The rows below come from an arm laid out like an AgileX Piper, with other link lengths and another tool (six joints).
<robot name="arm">
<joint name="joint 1" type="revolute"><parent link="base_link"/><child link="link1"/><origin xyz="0.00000 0.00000 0.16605" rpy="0.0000 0.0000 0.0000"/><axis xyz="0 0 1"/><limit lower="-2.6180" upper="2.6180"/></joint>
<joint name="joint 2" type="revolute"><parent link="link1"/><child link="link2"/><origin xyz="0.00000 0.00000 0.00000" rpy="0.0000 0.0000 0.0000"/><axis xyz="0 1 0"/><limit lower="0.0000" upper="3.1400"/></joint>
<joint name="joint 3" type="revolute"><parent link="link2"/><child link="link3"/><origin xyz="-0.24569 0.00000 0.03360" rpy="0.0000 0.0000 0.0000"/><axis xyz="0 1 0"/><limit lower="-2.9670" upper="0.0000"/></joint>
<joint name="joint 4" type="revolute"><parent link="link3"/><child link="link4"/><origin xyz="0.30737 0.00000 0.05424" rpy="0.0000 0.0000 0.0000"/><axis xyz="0.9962 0 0.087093"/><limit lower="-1.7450" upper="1.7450"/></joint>
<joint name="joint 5" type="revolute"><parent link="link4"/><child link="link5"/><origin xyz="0.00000 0.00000 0.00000" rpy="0.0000 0.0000 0.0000"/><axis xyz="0 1 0"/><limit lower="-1.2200" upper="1.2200"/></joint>
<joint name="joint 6" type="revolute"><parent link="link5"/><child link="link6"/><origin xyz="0.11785 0.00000 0.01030" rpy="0.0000 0.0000 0.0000"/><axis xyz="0.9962 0 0.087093"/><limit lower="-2.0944" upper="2.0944"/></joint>
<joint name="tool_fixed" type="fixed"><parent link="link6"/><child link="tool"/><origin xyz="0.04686 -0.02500 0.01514" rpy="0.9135 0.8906 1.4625"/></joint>
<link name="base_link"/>
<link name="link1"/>
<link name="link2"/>
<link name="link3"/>
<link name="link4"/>
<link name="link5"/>
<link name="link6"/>
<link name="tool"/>
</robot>
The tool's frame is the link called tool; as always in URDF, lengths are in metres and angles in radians.
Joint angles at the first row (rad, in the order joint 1, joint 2, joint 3, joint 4, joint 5, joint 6):
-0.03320, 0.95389, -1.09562, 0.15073, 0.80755, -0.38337
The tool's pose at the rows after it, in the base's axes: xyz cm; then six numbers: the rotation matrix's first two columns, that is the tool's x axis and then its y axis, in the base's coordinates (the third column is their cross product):
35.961 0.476 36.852 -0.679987 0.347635 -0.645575 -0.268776 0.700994 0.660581
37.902 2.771 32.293 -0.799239 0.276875 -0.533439 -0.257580 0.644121 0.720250
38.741 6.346 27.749 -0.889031 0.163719 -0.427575 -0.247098 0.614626 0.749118
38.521 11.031 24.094 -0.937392 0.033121 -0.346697 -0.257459 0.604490 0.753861
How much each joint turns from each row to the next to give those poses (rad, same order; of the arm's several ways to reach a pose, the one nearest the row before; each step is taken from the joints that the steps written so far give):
0.00002, 0.14856, -0.04875, 0.13258, 0.08439, -0.13357
0.01788, 0.12899, -0.00750, 0.10954, 0.04910, -0.11591
0.07798, 0.11484, -0.00035, 0.02634, 0.03179, -0.05361
0.12321, 0.09329, -0.00365, -0.01826, 0.00610, -0.00196

